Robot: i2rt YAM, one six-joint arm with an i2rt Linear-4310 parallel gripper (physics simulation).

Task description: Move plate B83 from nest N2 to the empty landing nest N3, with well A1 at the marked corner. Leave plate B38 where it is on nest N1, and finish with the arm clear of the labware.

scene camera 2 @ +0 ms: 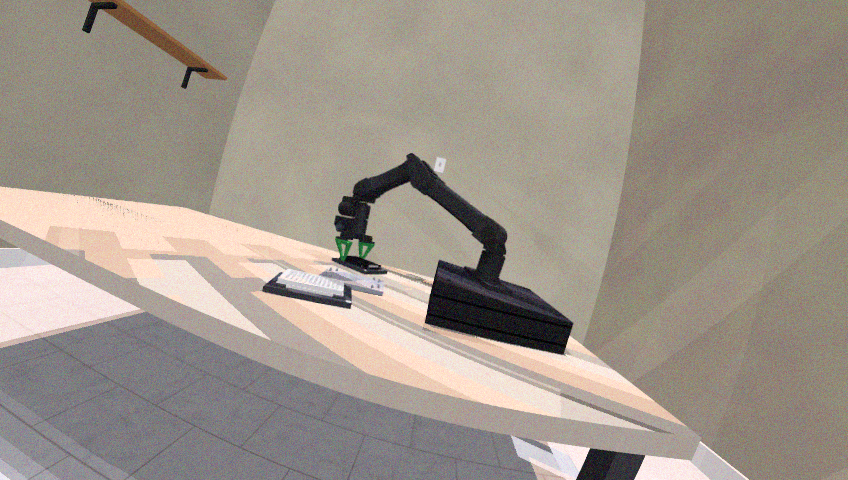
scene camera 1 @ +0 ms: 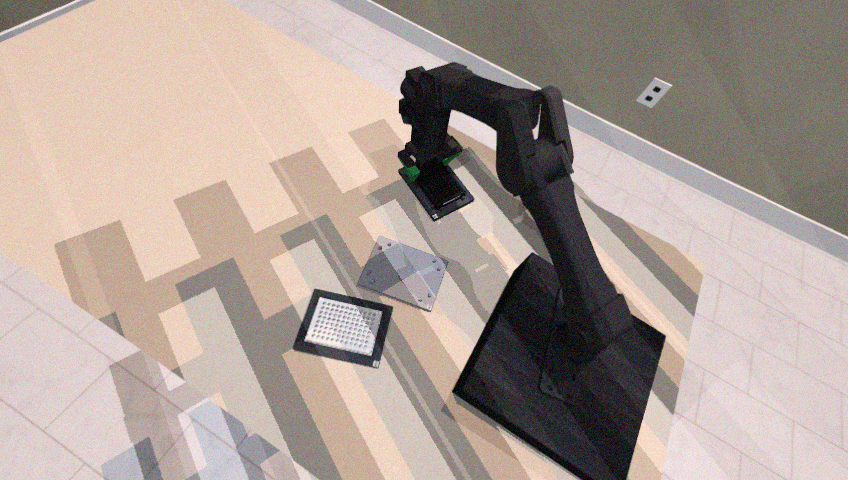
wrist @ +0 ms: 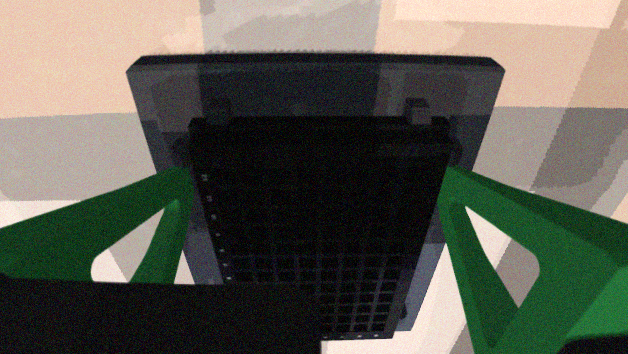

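A black well plate (scene camera 1: 441,185) (scene camera 2: 360,261) (wrist: 325,210) sits on a dark nest (scene camera 1: 419,195) (scene camera 2: 379,271) (wrist: 310,85) at the back. My gripper (scene camera 1: 433,168) (scene camera 2: 354,258) (wrist: 314,177) is open and low over it, with one green fingertip beside each long side of the plate. Contact cannot be told. A white well plate (scene camera 1: 345,327) (scene camera 2: 312,281) sits on another dark nest (scene camera 1: 336,352) (scene camera 2: 297,295). An empty grey nest (scene camera 1: 404,273) (scene camera 2: 363,284) lies between them, its small corner mark toward the arm's base. Plate names are not readable. The gripper body hides part of the black plate in the wrist view.
The arm's black base block (scene camera 1: 553,380) (scene camera 2: 496,309) stands on the table to the right of the nests. Patterned shadows cross the table top (scene camera 1: 148,107) (scene camera 2: 476,380). A wooden wall shelf (scene camera 2: 160,38) hangs far behind at the upper left of scene camera 2.
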